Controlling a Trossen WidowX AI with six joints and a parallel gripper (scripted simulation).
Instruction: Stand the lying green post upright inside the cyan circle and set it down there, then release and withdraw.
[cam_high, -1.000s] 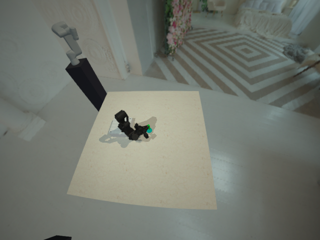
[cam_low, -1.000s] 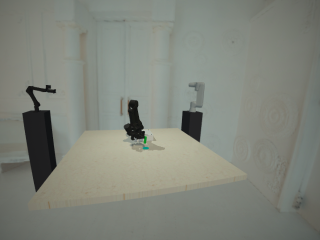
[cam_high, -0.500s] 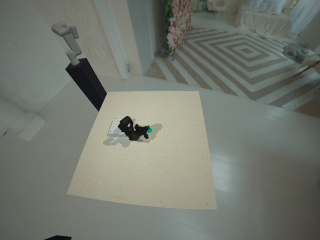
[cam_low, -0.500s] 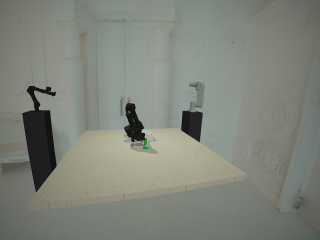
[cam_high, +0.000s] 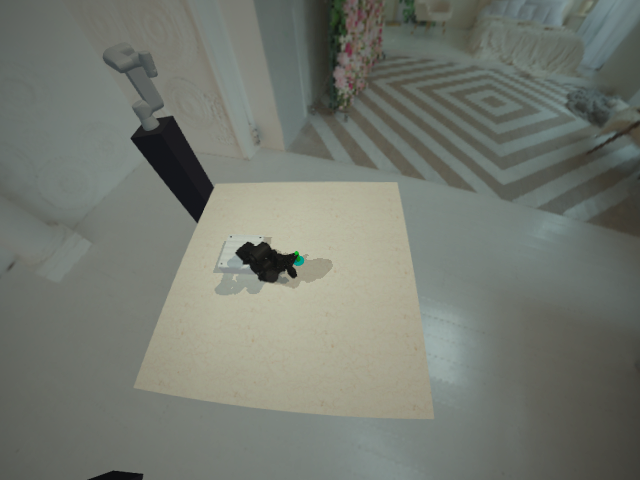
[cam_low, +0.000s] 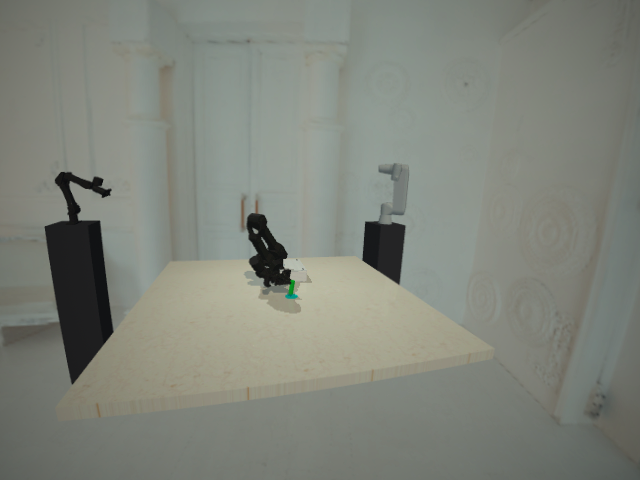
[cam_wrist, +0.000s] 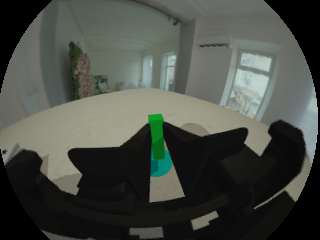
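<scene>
The cyan circle is 7 cm below my gripper tip. The rest, counted from my gripper tip: green post 2 cm below.
</scene>
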